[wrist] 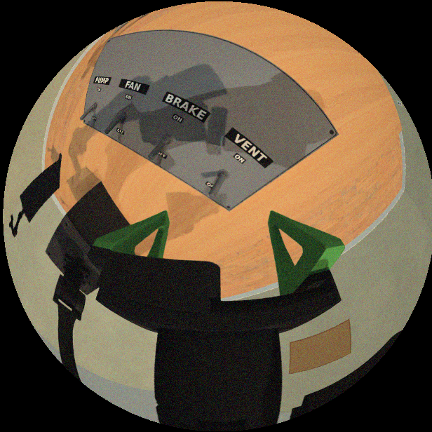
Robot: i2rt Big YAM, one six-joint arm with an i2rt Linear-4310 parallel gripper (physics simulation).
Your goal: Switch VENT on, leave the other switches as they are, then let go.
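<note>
The grey panel (145,55) lies on the orange wood-grain surface, with switches labelled PUMP, FAN, BRAKE and VENT. The VENT switch (218,182) is at the panel's near right, below its ON label (239,158); its lever is beside the OFF label and partly covers it. The BRAKE switch (161,149), FAN switch (118,123) and PUMP switch (90,111) stand in a row to the left, their levers near their OFF labels. My gripper (218,216) is open and empty. Its green fingertips show below the VENT switch in the view, apart from it.
Dark shadows of the arm fall across the panel and its switches. The panel's right corner screw (331,132) shows. Black arm parts (75,255) are at the left. A brown rectangle (320,346) shows on the pale area at the lower right.
</note>
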